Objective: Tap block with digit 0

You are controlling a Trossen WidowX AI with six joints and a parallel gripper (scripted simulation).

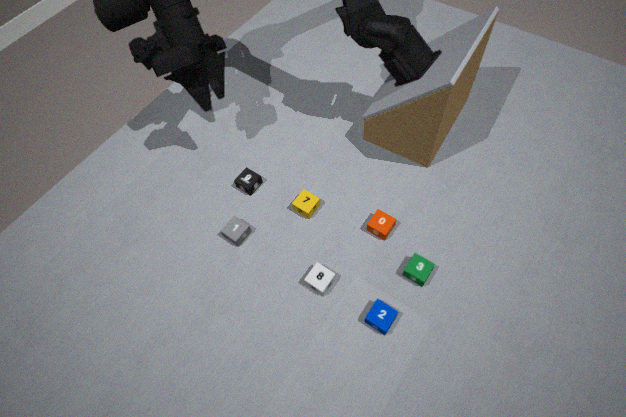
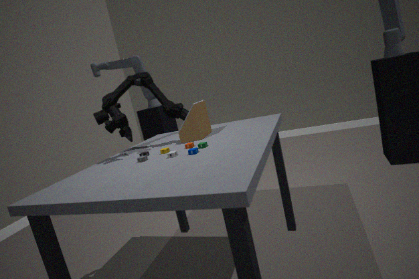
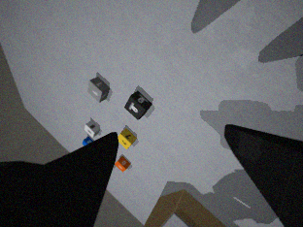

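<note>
Now: gripper tip 320 mm to the right of the orange block, 80 mm above it and 20 mm past it. Round my gripper tip: yellow block 200 mm to the left, 80 mm below, 20 mm ahead; black block 100 mm to the left, 80 mm below, 50 mm ahead; grey block 150 mm to the left, 120 mm ahead, 80 mm below.
</note>
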